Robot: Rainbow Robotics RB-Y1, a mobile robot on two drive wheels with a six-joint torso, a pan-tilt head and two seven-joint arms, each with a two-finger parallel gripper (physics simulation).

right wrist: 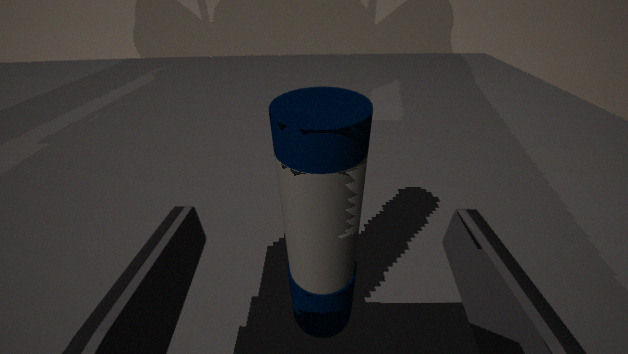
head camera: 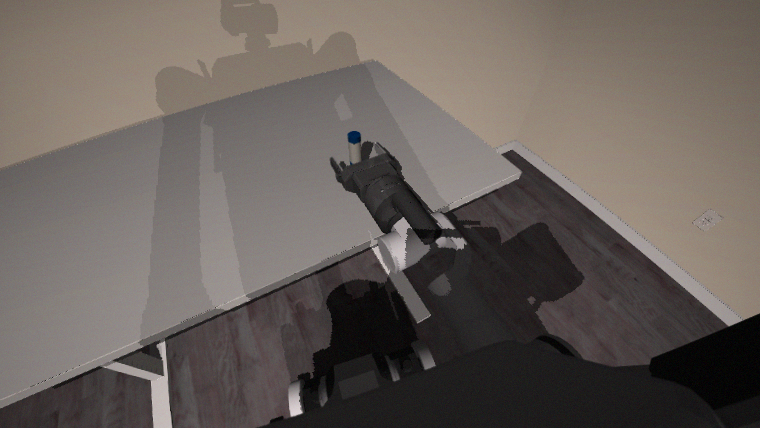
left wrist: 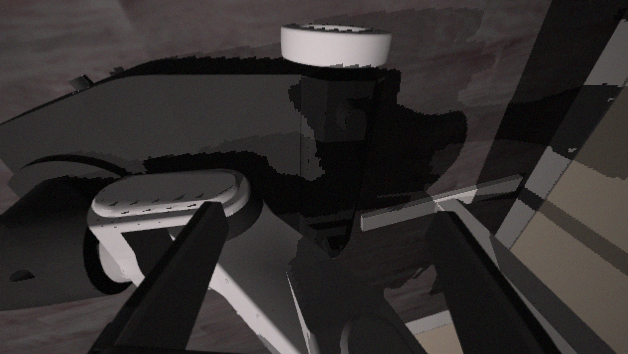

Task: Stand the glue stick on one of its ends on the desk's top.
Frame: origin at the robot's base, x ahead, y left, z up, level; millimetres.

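Seen in the pictures: left gripper, fingertip midpoint: (left wrist: 326, 219); right gripper, fingertip midpoint: (right wrist: 322, 224) (head camera: 354, 152).
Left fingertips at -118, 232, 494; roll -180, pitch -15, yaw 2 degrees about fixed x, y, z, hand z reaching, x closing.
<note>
A point is followed by its place in that frame, as x, y, z.
The glue stick (head camera: 354, 150) @(303, -119, 1028) (right wrist: 321, 220) @(302, -126, 1029), white with a blue cap and a blue base, stands upright on the grey desk's top (head camera: 287, 212) @(247, 48, 951) (right wrist: 150, 165) @(420, 55, 951). Its shadow falls on the desk beside it in the right wrist view. My right gripper (head camera: 355, 153) @(323, -123, 1005) (right wrist: 322, 224) @(323, -123, 1005) is open, with one finger on each side of the glue stick and a gap on both sides. In the head view the hand hides the stick's lower end. My left gripper (left wrist: 326, 219) @(-118, 232, 494) is open and empty, away from the desk's top, with the floor and parts of the robot behind it.
The desk's right edge (head camera: 449, 114) @(479, -451, 952) and front edge (head camera: 297, 278) @(98, 51, 931) show in the head view. A wall (head camera: 611, 79) @(831, -1701, 772) stands behind the desk. A white desk leg (head camera: 161, 396) stands at the lower left. The robot's base (left wrist: 175, 110) @(-281, 172, 169) shows in the left wrist view.
</note>
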